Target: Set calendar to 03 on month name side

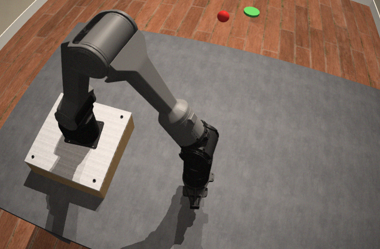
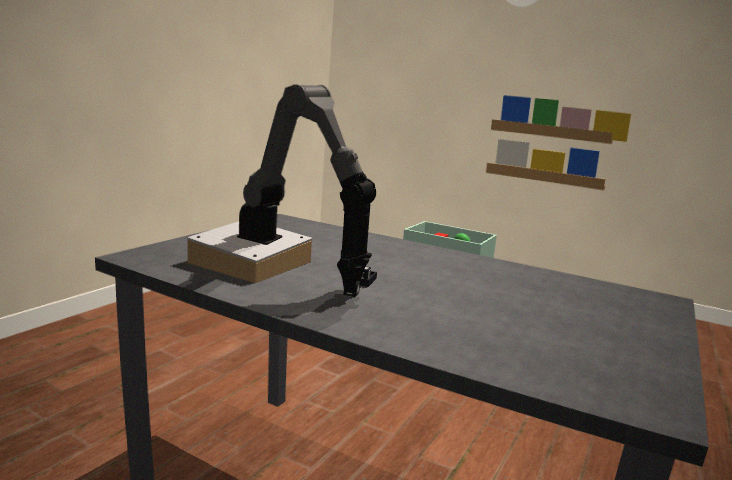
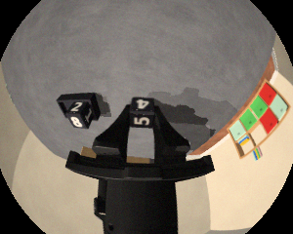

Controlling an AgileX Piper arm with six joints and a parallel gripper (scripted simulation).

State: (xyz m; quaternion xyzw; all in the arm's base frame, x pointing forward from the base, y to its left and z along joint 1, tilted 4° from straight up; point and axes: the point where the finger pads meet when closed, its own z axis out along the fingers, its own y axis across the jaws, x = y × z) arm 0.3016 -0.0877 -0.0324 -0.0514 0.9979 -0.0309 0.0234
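The black cube is right at my hand. The rest, counted from my hand: dark tray 110 mm to the left, 10 mm below, 10 mm behind.
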